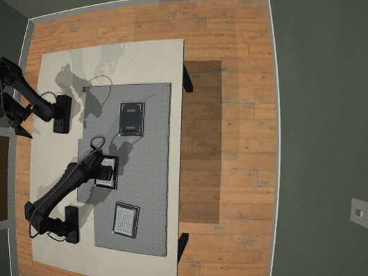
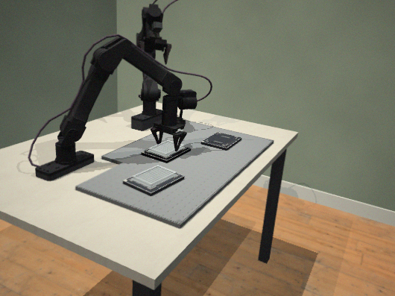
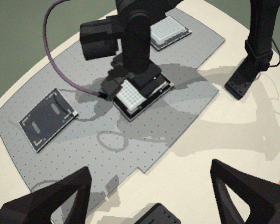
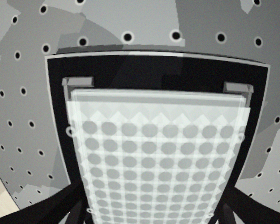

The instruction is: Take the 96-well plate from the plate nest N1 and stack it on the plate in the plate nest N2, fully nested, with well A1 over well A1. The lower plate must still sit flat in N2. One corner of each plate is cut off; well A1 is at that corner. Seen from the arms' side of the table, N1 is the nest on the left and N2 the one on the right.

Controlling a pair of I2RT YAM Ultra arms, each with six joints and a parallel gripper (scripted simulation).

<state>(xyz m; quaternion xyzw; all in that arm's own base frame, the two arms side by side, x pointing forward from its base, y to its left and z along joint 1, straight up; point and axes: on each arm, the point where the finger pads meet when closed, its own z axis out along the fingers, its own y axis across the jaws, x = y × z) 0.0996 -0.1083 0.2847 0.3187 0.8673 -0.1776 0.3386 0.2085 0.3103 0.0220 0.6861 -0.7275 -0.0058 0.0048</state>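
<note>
The black nest is 2 cm below my right hand.
</note>
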